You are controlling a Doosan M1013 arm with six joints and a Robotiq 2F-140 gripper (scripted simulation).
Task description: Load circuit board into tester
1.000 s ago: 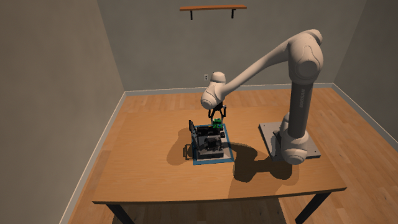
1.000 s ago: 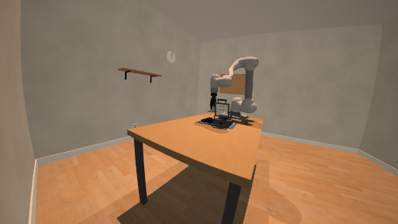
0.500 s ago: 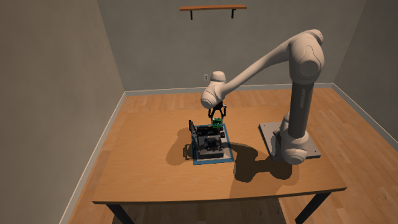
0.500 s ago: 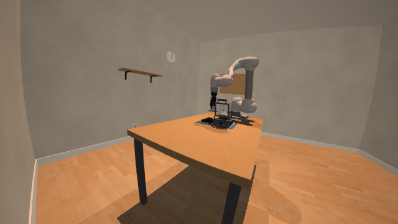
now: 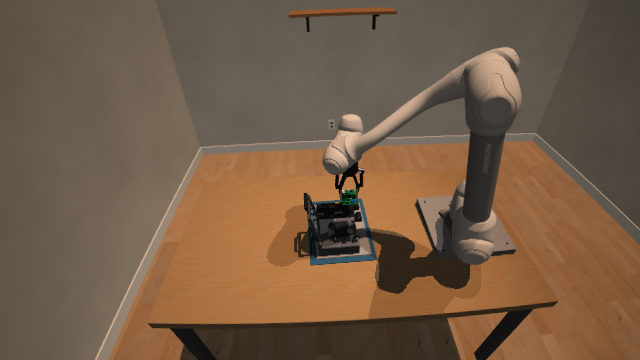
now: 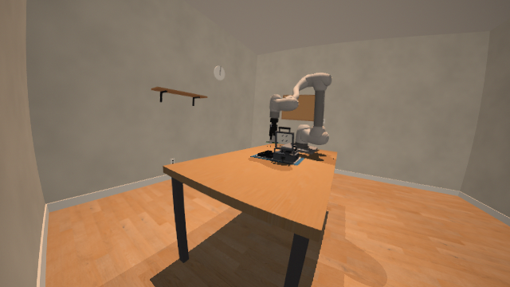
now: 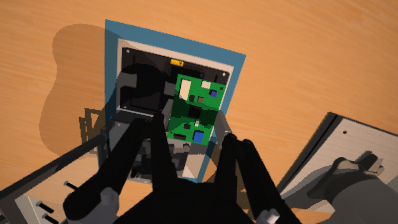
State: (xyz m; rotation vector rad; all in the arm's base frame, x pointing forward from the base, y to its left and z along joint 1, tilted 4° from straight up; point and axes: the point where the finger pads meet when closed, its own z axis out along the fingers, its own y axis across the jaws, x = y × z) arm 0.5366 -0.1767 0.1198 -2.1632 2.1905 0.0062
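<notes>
Right now the green circuit board is 20 mm below my hand. Also, from my hand: dark block: 230 mm to the left, 50 mm below; then tester lid: 190 mm ahead, 170 mm to the left, 40 mm above.
</notes>
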